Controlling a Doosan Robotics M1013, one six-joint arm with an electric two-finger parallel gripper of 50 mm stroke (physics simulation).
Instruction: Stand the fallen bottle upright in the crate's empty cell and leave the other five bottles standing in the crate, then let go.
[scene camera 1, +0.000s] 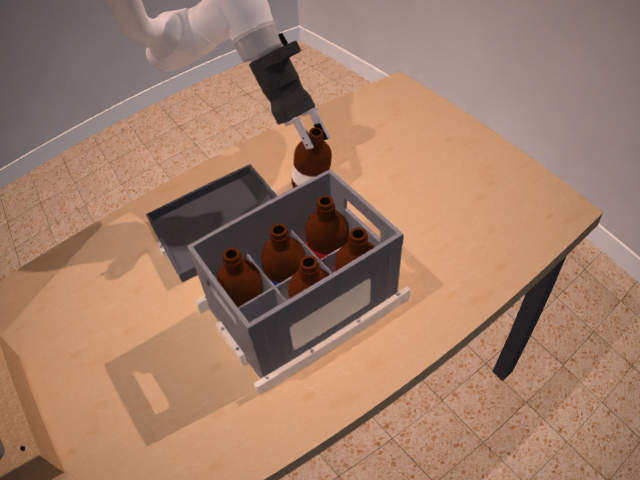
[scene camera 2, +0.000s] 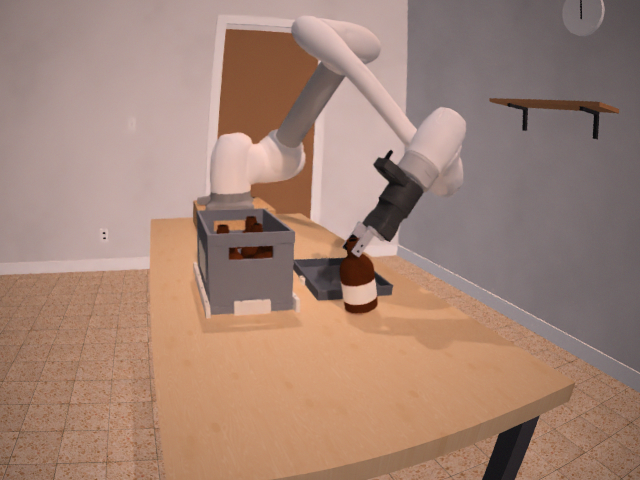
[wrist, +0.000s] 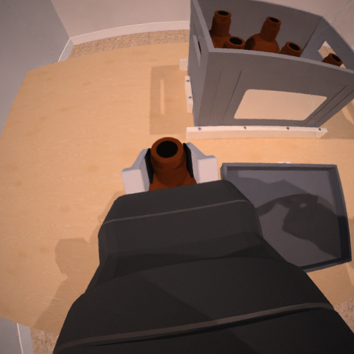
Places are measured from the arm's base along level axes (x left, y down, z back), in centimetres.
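Pixels of known places: gripper, fingertip midpoint: (scene camera 1: 318, 143) (scene camera 2: 350, 252); arm's base, link origin: (scene camera 2: 230, 205).
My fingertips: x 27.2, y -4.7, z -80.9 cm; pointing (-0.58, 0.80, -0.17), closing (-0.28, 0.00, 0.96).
Note:
For each thing: its top centre in the pictures, then the offset to it from my fingertips. "spot": a spot on its surface instead. Level surfaces: height alone.
- brown bottle with a white label, top centre: (scene camera 1: 309, 127) (scene camera 2: 359, 238) dx +2.1, dy -2.8, dz +0.6 cm
- grey crate, top centre: (scene camera 1: 292, 239) (scene camera 2: 239, 219) dx -22.9, dy -3.6, dz +14.5 cm
- empty cell, surface spot: (scene camera 1: 260, 305) spot: dx -24.5, dy +6.8, dz +21.9 cm
- shallow dark grey tray, top centre: (scene camera 1: 216, 214) (scene camera 2: 339, 271) dx +2.9, dy +11.4, dz +21.6 cm
- wooden table, surface height: dy +14.0 cm
The brown bottle with a white label (scene camera 1: 311, 161) (scene camera 2: 358, 273) (wrist: 171, 177) is upright, or nearly so, beside the crate's long wall. My gripper (scene camera 1: 316, 140) (scene camera 2: 353, 248) (wrist: 167, 156) is tilted and shut on its neck. The base is at or close to the table top; contact is unclear. The grey crate (scene camera 1: 385, 271) (scene camera 2: 250, 284) (wrist: 212, 95) holds several standing brown bottles (scene camera 1: 279, 256) (wrist: 263, 43). The empty cell (scene camera 1: 260, 305) is at the crate's near left corner in scene camera 1; its floor is hidden.
A shallow dark grey tray (scene camera 1: 181, 266) (scene camera 2: 323, 294) (wrist: 336, 200) lies next to the crate, beside the held bottle. White strips (scene camera 1: 336, 333) (scene camera 2: 202, 291) (wrist: 257, 132) border the crate's foot on the wooden table (scene camera 1: 465, 206) (scene camera 2: 310, 397) (wrist: 65, 125).

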